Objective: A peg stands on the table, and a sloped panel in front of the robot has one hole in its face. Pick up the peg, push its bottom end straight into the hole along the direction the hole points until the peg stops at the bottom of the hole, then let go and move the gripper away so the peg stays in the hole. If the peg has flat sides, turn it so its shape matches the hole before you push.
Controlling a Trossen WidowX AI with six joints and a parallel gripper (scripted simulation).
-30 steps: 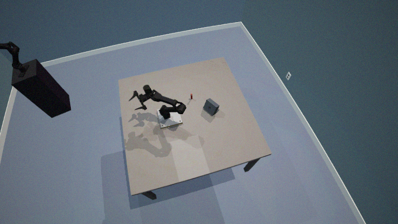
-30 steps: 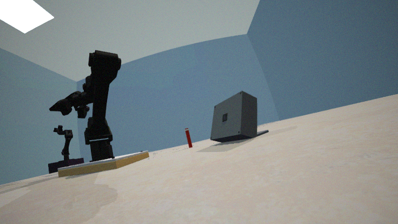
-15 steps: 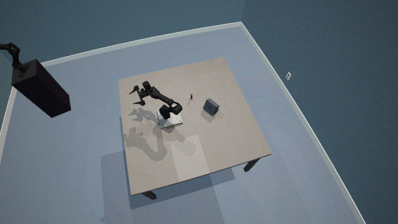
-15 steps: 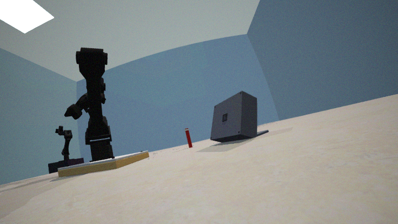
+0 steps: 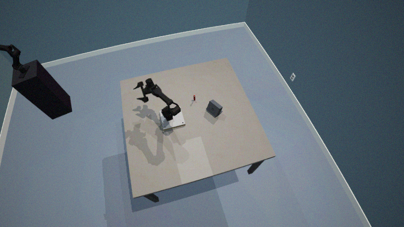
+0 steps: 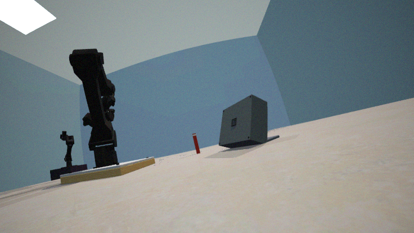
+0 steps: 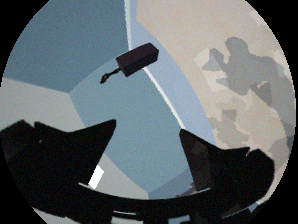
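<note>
The red peg lies 53 cm ahead of my gripper tip, 22 cm below it and 13 cm to the right of it. From my gripper tip the other things lie so: sloped panel: 65 cm ahead, 34 cm to the right, 22 cm below.
</note>
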